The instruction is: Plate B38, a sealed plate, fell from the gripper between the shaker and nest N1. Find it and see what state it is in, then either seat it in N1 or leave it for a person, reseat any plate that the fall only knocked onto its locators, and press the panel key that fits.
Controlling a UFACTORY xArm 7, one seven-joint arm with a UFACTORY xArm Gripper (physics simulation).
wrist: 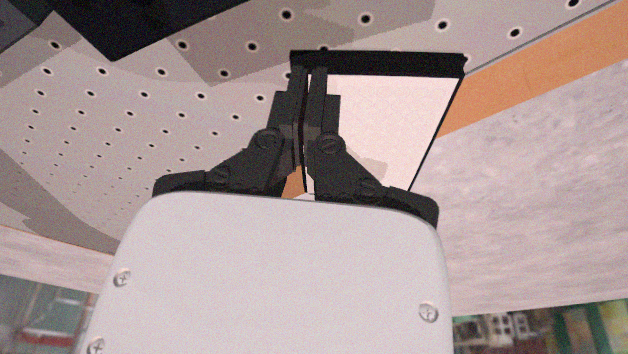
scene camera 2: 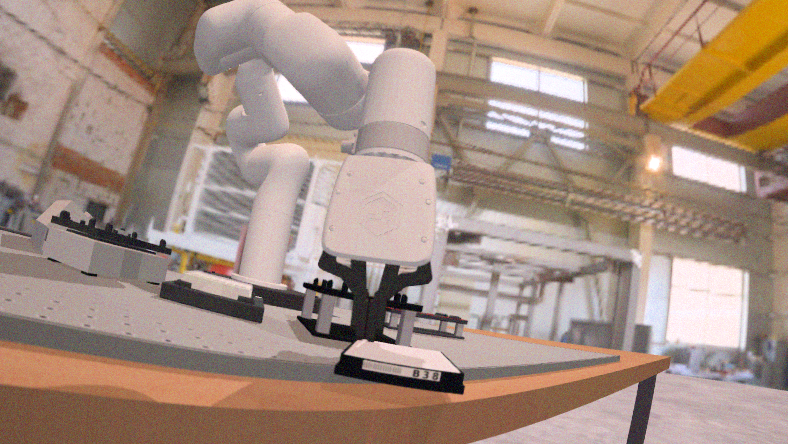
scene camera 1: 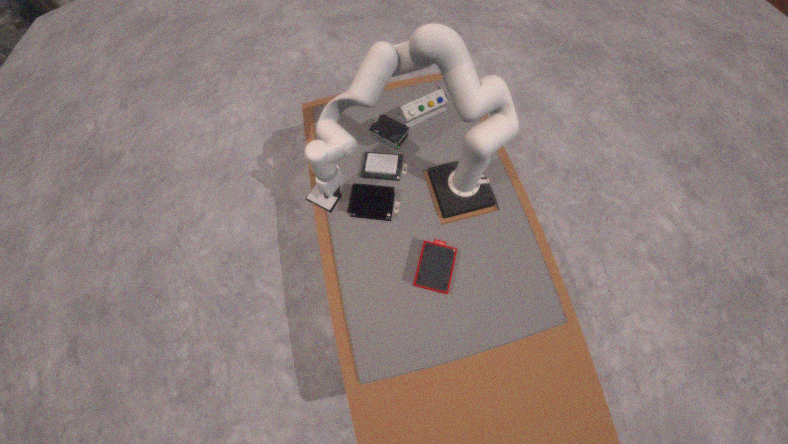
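Pixels of known places: gripper, fingertip midpoint: (wrist: pixel 310 89) (scene camera 2: pixel 365 340) (scene camera 1: pixel 337 194); arm's base, link origin: (scene camera 2: pixel 258 284) (scene camera 1: pixel 463 183).
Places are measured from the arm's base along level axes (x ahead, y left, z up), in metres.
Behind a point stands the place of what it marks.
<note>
Plate B38 (scene camera 1: pixel 316 199) {x 0.598, y 0.022, z -0.014 m} (scene camera 2: pixel 410 354) {x 0.573, y 0.018, z -0.014 m} (wrist: pixel 395 112) {x 0.548, y 0.039, z -0.014 m} has a white top and black skirt, its label facing scene camera 2. It lies top up across the grey board's edge and reaches over the wooden border; in scene camera 1 its outer corner shows past the table edge. My gripper (scene camera 1: pixel 329 194) {x 0.511, y 0.008, z -0.015 m} (scene camera 2: pixel 368 336) {x 0.511, y 0.008, z -0.015 m} (wrist: pixel 310 89) {x 0.511, y 0.008, z -0.015 m} is shut, with nothing visible between its fingers. The fingertips are at one long side of the plate, near a corner; contact is unclear. A white plate (scene camera 1: pixel 383 163) {x 0.316, y -0.109, z 0.006 m} (scene camera 2: pixel 219 285) {x 0.387, y -0.121, z 0.001 m} sits in a low black nest (scene camera 2: pixel 206 305) {x 0.403, y -0.133, z -0.023 m}. I cannot read which nest is N1.
A black-topped stand on posts (scene camera 1: pixel 371 201) {x 0.366, y 0.066, z 0.028 m} (scene camera 2: pixel 325 315) {x 0.435, y -0.005, z -0.004 m} is close beside B38. A black-topped grey device (scene camera 1: pixel 389 129) {x 0.283, y -0.265, z 0.027 m} (scene camera 2: pixel 102 254) {x 0.359, y -0.268, z -0.001 m} is farther back, near the key panel (scene camera 1: pixel 408 113) {x 0.191, y -0.339, z 0.036 m} with white, green, yellow and blue keys. A red-edged stand (scene camera 1: pixel 435 267) {x 0.151, y 0.324, z 0.011 m} is toward the front.
</note>
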